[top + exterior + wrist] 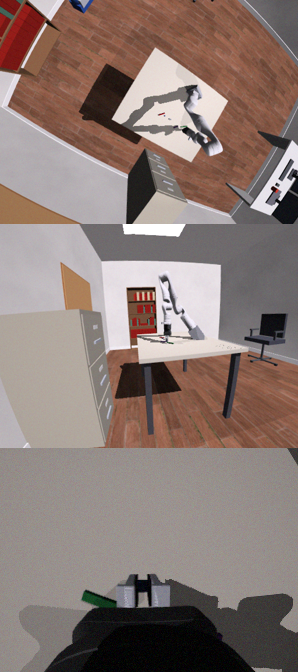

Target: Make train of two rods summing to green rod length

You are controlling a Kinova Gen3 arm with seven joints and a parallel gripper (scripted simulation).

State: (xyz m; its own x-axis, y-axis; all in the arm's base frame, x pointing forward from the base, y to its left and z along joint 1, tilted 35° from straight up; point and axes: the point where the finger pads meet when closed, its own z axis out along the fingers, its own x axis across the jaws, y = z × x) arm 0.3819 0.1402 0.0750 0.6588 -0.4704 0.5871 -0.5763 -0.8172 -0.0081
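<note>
Now: the green rod 40 mm below my hand and 40 mm behind it. Round my hand: grey rod 200 mm to the right, 50 mm behind, 40 mm below; red rod 310 mm to the right, 70 mm behind, 40 mm below; purple rod 100 mm to the right, 40 mm below.
</note>
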